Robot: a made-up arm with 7 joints. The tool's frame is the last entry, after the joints.
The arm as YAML. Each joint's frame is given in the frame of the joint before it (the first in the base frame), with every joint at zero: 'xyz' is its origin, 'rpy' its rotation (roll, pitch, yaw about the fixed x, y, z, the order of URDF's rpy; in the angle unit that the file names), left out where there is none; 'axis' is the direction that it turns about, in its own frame. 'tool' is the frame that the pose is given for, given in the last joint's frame.
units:
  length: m
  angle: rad
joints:
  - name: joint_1
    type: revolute
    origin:
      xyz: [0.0, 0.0, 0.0]
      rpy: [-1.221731, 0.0, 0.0]
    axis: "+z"
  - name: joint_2
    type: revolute
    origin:
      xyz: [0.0, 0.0, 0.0]
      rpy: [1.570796, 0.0, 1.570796]
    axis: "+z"
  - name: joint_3
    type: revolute
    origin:
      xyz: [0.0, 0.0, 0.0]
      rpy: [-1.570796, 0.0, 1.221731]
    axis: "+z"
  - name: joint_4
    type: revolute
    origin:
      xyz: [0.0, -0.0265, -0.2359]
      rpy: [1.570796, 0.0, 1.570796]
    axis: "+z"
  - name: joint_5
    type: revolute
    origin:
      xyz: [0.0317, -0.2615, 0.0]
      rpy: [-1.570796, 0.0, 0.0]
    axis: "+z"
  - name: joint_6
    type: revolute
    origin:
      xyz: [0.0, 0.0, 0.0]
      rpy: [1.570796, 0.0, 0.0]
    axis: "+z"
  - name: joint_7
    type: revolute
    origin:
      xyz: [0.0, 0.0, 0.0]
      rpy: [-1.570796, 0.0, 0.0]
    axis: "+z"
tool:
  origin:
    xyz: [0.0, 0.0, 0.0]
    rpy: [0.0, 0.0, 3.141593]
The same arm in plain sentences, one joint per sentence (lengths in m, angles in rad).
The arm has seven revolute joints in a row. What follows holds with every joint at zero, and every direction is one of the base frame's.
Joint 1 lies at the same point as the base frame's origin and turns about the direction (0, 0.9397, 0.342).
Joint 2 lies at the same point as joint 1 and turns about +x.
Joint 3 lies at the same point as joint 2 and turns about +z.
Joint 4 lies 0.0265 m along +x and 0.2359 m along -z from joint 3 and turns about +y.
Joint 5 lies 0.0317 m along -x and 0.2615 m along -z from joint 4 and turns about +z.
Joint 6 lies at the same point as joint 5 and turns about +y.
Joint 7 lies at the same point as joint 6 and turns about +z.
The tool frame, which is the frame that the pose is given for, lies at the same point as joint 7; its axes are the base frame's turned by roll 0, pitch 0 and yaw 0 rad (as in URDF: about the fixed x, then y, then z).

